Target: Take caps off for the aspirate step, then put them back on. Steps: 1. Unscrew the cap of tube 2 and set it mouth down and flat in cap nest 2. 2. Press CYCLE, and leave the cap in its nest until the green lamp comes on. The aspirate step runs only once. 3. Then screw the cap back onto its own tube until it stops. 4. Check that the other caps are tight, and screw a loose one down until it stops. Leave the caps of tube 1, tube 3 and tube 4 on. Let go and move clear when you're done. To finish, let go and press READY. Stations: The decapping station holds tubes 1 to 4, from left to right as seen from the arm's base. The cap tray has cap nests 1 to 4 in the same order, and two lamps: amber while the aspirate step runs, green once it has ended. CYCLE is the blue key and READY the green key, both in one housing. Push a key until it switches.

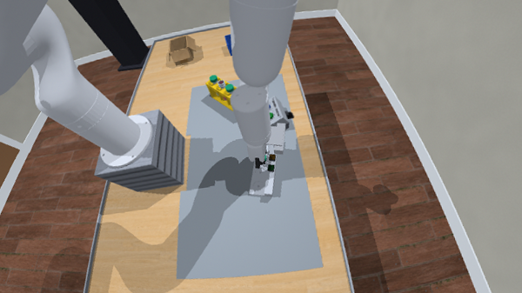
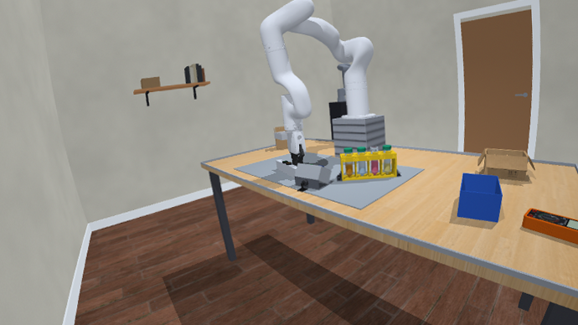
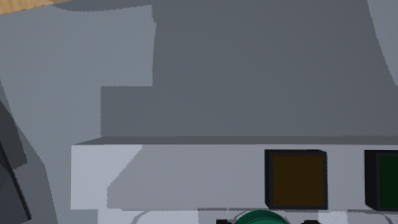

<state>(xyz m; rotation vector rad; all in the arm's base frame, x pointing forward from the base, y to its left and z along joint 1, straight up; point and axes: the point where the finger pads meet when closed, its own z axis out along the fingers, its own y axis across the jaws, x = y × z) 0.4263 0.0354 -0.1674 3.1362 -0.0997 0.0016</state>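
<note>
My hand is 2 cm above the green cap. The rest, counted from my hand: green key 3 cm ahead, 16 cm to the left, 3 cm above; key housing 4 cm ahead, 19 cm to the left, 1 cm above; blue key 1 cm ahead, 20 cm to the left, 3 cm above.
</note>
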